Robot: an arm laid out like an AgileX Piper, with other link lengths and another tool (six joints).
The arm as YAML. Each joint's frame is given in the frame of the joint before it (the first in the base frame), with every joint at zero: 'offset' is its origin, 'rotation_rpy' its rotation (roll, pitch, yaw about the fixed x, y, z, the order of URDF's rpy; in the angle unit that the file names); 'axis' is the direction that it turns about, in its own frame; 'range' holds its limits. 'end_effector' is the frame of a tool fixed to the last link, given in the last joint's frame.
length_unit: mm
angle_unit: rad
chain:
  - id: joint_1
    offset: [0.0, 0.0, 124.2]
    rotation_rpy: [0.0, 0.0, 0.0]
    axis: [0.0, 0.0, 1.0]
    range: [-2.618, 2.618]
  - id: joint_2
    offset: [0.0, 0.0, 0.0]
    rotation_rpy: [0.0, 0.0, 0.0]
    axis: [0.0, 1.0, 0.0]
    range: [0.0, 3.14]
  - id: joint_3
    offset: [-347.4, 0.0, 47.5]
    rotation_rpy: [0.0, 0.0, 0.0]
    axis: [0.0, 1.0, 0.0]
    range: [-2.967, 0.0]
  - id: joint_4
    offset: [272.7, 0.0, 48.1]
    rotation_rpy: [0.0, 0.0, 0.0]
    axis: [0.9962, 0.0, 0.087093]
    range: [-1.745, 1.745]
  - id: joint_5
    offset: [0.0, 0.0, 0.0]
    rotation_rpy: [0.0, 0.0, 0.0]
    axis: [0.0, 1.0, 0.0]
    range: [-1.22, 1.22]
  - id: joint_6
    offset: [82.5, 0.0, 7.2]
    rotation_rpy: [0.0, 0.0, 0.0]
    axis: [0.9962, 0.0, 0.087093]
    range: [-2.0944, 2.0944]
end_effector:
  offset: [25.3, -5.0, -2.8]
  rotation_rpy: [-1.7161, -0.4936, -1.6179]
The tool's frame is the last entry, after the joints.
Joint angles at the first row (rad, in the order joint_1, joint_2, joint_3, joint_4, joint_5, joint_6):
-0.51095, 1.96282, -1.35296, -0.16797, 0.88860, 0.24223
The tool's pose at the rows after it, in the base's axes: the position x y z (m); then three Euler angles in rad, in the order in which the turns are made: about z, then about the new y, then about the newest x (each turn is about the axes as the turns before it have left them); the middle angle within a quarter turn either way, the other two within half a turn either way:
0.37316, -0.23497, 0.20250, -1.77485, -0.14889, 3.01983
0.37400, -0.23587, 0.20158, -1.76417, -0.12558, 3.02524
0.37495, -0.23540, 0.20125, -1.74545, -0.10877, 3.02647
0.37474, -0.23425, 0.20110, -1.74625, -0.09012, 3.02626
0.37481, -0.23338, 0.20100, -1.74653, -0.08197, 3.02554
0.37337, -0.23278, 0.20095, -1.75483, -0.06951, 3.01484
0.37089, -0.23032, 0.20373, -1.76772, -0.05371, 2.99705
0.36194, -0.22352, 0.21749, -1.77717, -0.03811, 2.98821
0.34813, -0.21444, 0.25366, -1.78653, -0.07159, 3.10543
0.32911, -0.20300, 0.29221, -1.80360, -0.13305, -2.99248
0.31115, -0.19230, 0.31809, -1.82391, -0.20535, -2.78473
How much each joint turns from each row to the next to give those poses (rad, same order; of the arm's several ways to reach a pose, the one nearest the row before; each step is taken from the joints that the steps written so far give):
-0.01699, 0.00489, -0.00223, 0.03764, -0.00331, -0.00514
-0.00703, 0.00405, -0.00468, 0.03429, 0.00001, -0.03625
-0.00247, 0.00235, -0.00366, 0.02533, 0.00373, -0.03480
-0.00224, -0.00019, -0.00003, 0.02263, 0.00644, -0.01324
-0.00001, 0.00000, 0.00001, 0.00937, 0.00341, -0.00453
-0.00229, 0.00000, -0.00057, 0.00910, 0.01502, 0.00185
0.00000, -0.00602, -0.00165, 0.00922, 0.02996, 0.00883
-0.00001, -0.04139, 0.01461, 0.01336, 0.04034, 0.00296
0.00001, -0.11453, 0.04521, 0.00703, -0.05224, 0.00001
0.00000, -0.14342, 0.07550, 0.00000, -0.12632, -0.00201
-0.00001, -0.12676, 0.09791, 0.00000, -0.18812, -0.01701

